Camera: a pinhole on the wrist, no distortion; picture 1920 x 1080 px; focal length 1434.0 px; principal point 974.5 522.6 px. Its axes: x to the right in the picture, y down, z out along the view. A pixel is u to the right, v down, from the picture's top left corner.
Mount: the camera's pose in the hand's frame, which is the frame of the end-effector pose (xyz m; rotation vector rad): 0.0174 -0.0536 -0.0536 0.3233 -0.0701 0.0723
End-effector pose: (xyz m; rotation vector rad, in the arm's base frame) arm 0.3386 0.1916 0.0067 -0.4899 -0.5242 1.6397
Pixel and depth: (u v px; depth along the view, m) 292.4 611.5 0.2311
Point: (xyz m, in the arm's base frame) 0.3530 0.0901 0.2095
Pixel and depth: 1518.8 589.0 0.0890
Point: 0.3731 0.2433 0.0788
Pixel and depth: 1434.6 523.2 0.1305
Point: 0.3627 0.2489 0.1197
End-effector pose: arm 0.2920 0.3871 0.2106 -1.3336 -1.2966 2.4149
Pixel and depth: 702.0 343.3 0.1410
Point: 0.2142 0.4087 0.3229
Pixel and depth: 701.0 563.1 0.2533
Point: 0.1464 0.3332 0.3810
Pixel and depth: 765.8 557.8 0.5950
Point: -0.0848 0.1699 0.5764
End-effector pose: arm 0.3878 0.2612 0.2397 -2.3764 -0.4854 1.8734
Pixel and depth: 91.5 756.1 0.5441
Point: -0.1598 0.2509 0.4963
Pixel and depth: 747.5 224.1 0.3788
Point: 0.0623 0.4470 0.2883
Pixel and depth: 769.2 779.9 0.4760
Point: -0.0558 0.3028 0.2466
